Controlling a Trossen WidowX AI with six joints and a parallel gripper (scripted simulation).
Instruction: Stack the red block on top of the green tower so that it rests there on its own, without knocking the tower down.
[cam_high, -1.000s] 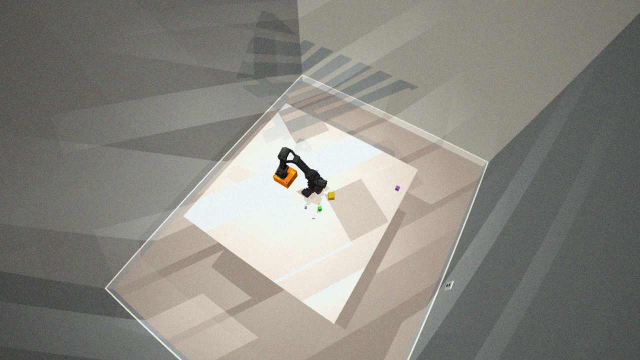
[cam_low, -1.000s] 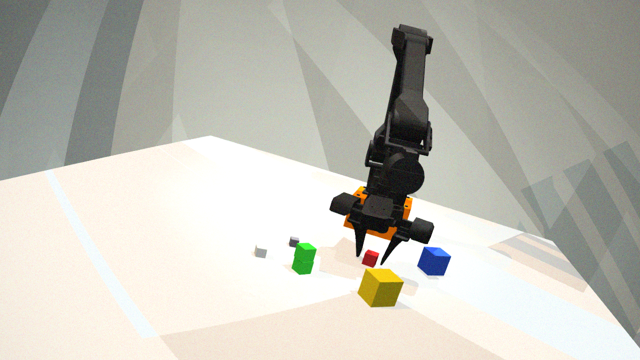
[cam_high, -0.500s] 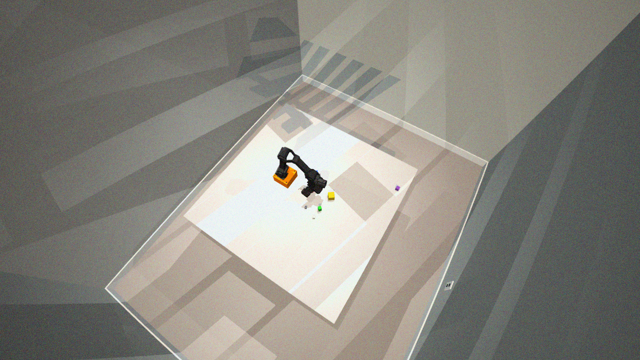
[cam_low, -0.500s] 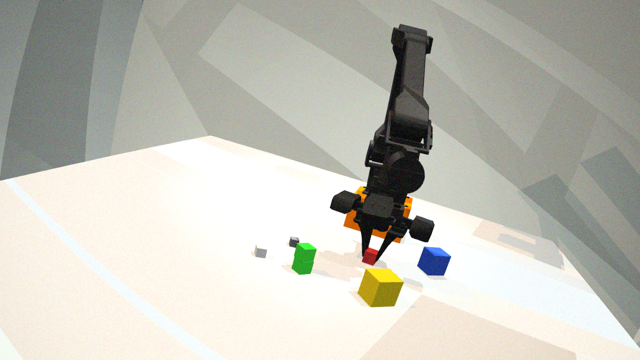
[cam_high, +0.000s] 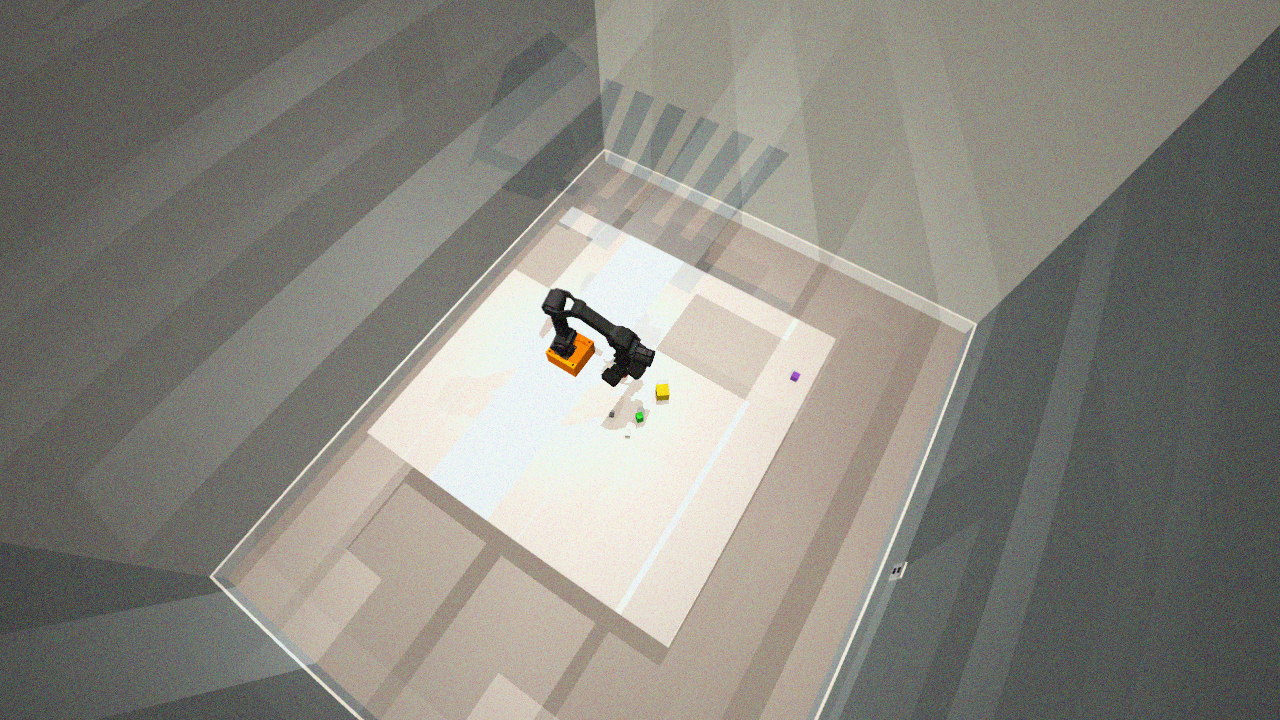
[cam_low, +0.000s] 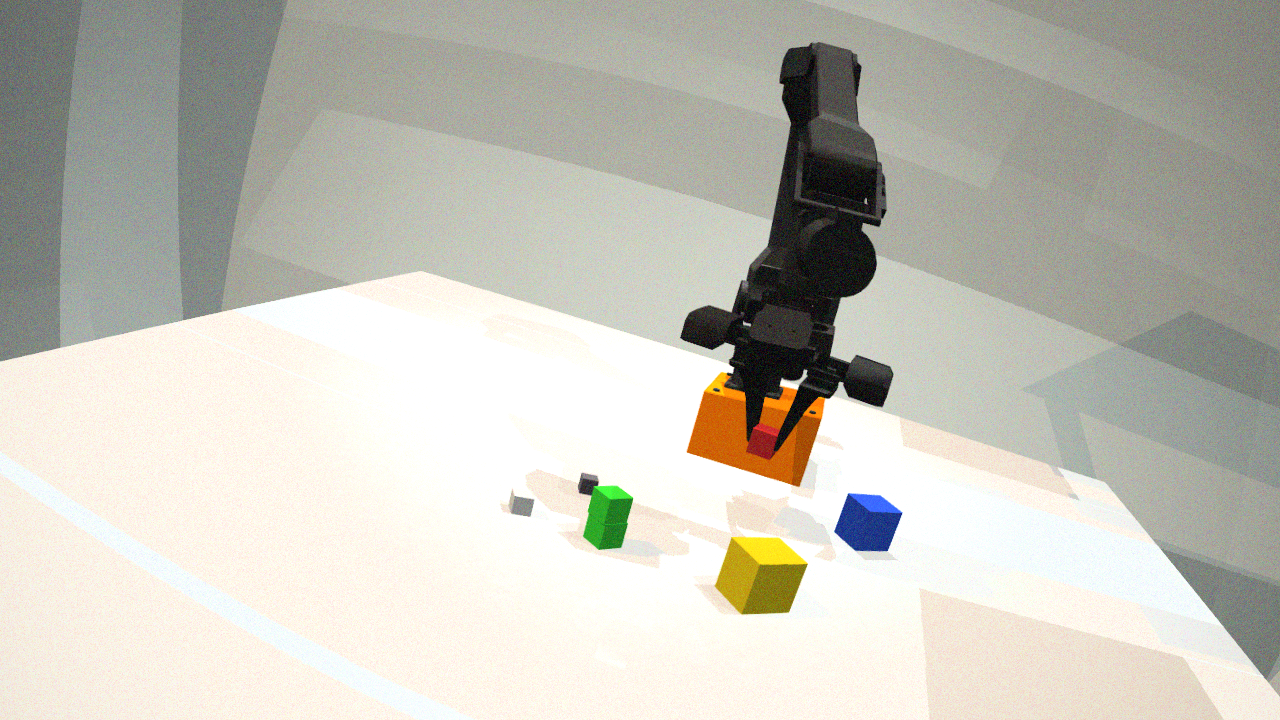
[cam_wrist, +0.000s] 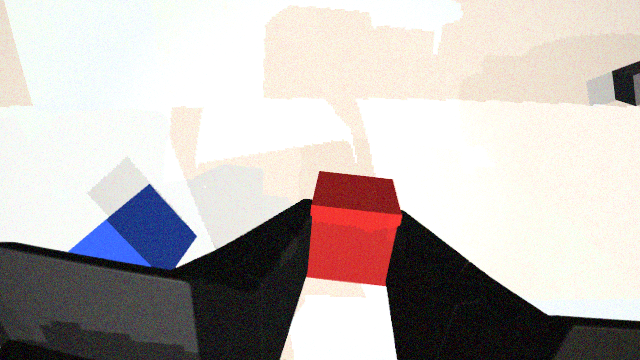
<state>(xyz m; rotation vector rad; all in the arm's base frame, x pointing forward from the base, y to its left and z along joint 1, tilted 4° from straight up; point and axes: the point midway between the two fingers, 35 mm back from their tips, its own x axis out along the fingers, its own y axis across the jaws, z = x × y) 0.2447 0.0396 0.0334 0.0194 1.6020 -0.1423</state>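
Right now the yellow cube is 140 mm ahead of my gripper tip, 40 mm to the left of it and 60 mm below it. Round my gripper tip: blue cube: 60 mm behind, 120 mm to the left, 60 mm below; purple cube: 530 mm ahead, 370 mm to the left, 70 mm below; red block: right at my gripper tip.
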